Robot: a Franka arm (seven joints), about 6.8 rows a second.
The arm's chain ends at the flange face. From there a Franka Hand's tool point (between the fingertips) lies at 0.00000 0.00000 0.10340 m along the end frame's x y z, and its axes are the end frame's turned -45 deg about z.
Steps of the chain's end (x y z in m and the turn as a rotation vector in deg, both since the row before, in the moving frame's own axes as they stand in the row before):
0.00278, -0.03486, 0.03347, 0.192, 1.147, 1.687
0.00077, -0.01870, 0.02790, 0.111, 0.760, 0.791
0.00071, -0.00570, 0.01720, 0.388, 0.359, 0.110
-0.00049, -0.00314, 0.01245, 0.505, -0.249, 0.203
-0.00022, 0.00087, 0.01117, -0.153, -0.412, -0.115
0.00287, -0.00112, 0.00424, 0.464, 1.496, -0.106
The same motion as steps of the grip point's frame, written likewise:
0.02831, -0.02144, 0.03345, -0.675, 0.947, 1.687
0.01487, -0.01184, 0.02789, -0.459, 0.616, 0.791
0.00549, -0.00356, 0.01720, 0.021, 0.528, 0.110
0.00220, -0.00353, 0.01245, 0.533, 0.181, 0.203
-0.00149, 0.00013, 0.01117, 0.183, -0.400, -0.115
0.00532, 0.00255, 0.00420, -0.730, 1.386, -0.106

